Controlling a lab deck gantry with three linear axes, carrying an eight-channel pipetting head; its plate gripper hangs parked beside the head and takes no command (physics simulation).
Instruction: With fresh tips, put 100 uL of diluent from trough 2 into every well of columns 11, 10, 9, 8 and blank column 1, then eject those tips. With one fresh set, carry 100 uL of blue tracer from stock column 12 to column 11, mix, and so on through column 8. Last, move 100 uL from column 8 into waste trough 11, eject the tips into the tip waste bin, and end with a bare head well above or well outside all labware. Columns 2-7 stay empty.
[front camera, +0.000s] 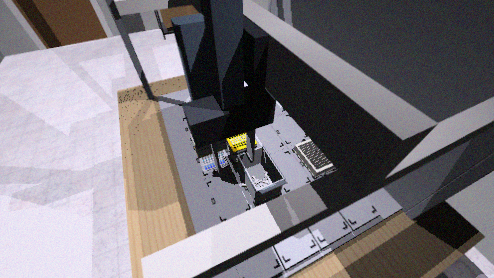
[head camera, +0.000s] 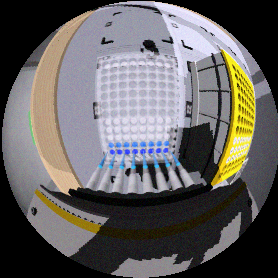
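Note:
The clear 96-well plate (front camera: 203, 162) (head camera: 100, 80) lies under the head. In the head view, its nearest column (head camera: 135, 151) is dark blue and the neighbouring column (head camera: 135, 144) a lighter blue; several columns beyond look whitish and the middle ones greyer. The pipetting head (front camera: 250, 115) carries tips (head camera: 145, 165) that show light blue inside. Their ends are near the plate's near edge; whether they are inside wells cannot be told. My plate gripper (front camera: 234, 166) hangs beside the head with its fingers apart and empty. The tip waste bin (front camera: 270, 186) holds loose white tips.
The yellow tip rack (front camera: 239, 142) (head camera: 228, 75) stands beside the plate, with white tips in part of it. A white-framed holder with dark slots (front camera: 314, 156) stands to the right of the bin. A gantry beam (front camera: 345, 70) crosses the front view.

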